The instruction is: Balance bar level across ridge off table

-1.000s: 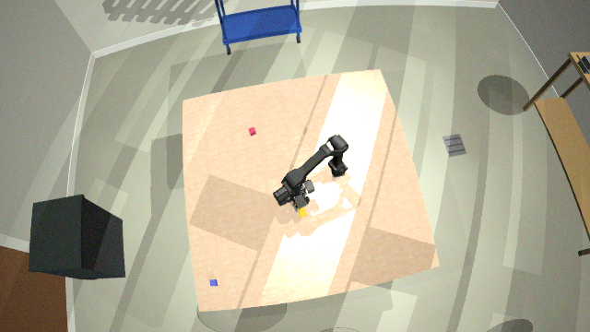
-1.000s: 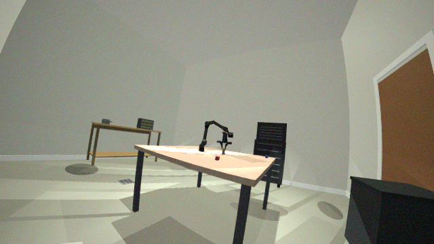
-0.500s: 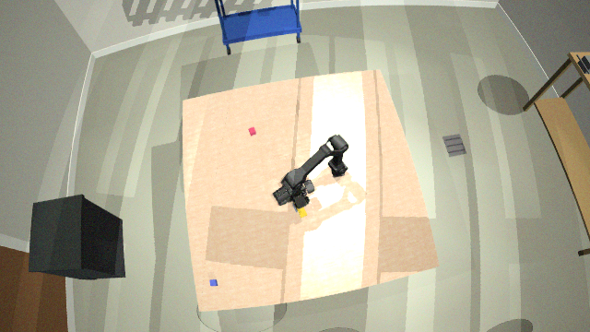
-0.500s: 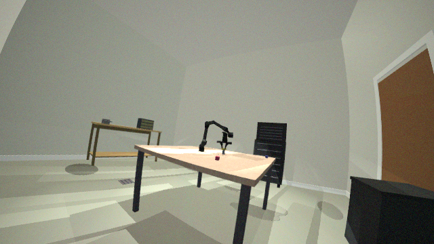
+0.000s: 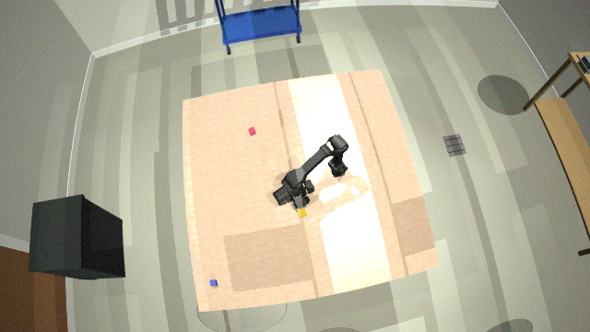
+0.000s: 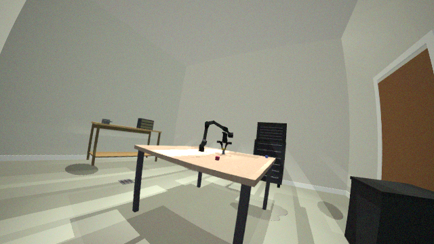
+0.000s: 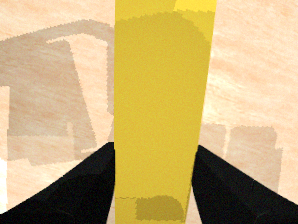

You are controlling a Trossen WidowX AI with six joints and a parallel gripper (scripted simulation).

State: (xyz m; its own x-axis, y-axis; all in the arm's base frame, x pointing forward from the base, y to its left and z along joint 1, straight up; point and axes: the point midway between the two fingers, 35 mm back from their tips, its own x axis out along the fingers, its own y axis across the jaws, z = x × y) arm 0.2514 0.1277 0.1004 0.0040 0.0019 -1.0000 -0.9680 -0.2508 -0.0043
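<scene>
My gripper tip is 3 cm to the right of the yellow bar and 1 cm past it. The rest, counted from my gripper tip: blue cube 49 cm ahead, 37 cm to the left, 5 cm below; red cube 44 cm to the right, 17 cm ahead, 5 cm below.
</scene>
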